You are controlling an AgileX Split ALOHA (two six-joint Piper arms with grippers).
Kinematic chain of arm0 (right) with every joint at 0, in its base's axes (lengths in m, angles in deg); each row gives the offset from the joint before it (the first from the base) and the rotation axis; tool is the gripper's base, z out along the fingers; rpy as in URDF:
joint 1: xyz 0 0 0.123 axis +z
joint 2: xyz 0 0 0 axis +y
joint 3: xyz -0.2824 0 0.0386 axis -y
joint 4: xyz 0.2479 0 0.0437 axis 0.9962 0 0.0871
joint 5: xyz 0 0 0 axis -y
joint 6: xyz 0.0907 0 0.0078 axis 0.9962 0 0.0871
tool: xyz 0 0 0 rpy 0 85 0
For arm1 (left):
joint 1: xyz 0 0 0.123 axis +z
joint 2: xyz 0 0 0 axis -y
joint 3: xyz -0.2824 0 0.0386 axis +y
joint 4: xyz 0.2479 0 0.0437 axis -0.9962 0 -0.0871
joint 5: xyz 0 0 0 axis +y
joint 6: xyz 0.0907 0 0.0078 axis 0.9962 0 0.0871
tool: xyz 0 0 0 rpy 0 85 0
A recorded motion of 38 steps. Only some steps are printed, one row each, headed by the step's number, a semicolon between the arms.
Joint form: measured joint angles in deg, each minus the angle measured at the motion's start. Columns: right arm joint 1, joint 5, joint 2, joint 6, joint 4, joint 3; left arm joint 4, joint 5, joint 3, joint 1, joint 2, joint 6.
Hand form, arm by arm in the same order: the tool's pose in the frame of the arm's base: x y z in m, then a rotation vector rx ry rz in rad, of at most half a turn. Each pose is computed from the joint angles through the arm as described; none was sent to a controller.
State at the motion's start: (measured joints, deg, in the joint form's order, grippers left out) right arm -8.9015 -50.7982 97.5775 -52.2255 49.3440 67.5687; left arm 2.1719 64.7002 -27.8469 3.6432 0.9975 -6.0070
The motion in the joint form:
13: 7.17 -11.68 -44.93 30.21 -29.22 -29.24; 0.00 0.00 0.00 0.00 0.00 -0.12
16: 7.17 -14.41 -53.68 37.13 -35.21 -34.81; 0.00 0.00 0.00 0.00 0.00 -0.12
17: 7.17 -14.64 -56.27 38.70 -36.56 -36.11; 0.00 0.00 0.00 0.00 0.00 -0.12
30: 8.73 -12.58 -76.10 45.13 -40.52 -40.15; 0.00 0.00 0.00 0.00 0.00 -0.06
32: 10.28 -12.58 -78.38 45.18 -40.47 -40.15; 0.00 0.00 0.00 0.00 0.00 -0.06
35: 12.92 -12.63 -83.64 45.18 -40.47 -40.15; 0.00 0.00 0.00 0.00 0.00 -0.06
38: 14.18 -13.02 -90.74 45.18 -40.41 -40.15; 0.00 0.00 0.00 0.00 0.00 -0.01
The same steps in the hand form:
13: 0.1402 0.0236 0.2703 -0.3290 2.7221 0.3665; -0.0087 -0.0037 0.2678 -0.1762 2.1021 -0.0718
16: 0.1048 0.0170 0.2578 -0.2303 2.7646 0.2655; -0.0087 -0.0037 0.2678 -0.1762 2.1021 -0.0718
17: 0.0963 0.0154 0.2554 -0.2045 2.7560 0.2374; -0.0087 -0.0037 0.2678 -0.1762 2.1021 -0.0718
30: 0.0486 0.0123 0.2601 -0.1220 2.4719 0.1461; -0.0087 -0.0037 0.2678 -0.1751 2.1022 -0.0711
32: 0.0428 0.0136 0.2620 -0.1555 2.4312 0.1558; -0.0087 -0.0037 0.2678 -0.1751 2.1022 -0.0711
35: 0.0292 0.0146 0.2653 -0.2124 2.3378 0.1709; -0.0087 -0.0037 0.2678 -0.1751 2.1022 -0.0711
38: 0.0107 0.0137 0.2674 -0.2385 2.2188 0.1771; -0.0087 -0.0037 0.2678 -0.1742 2.1023 -0.0706

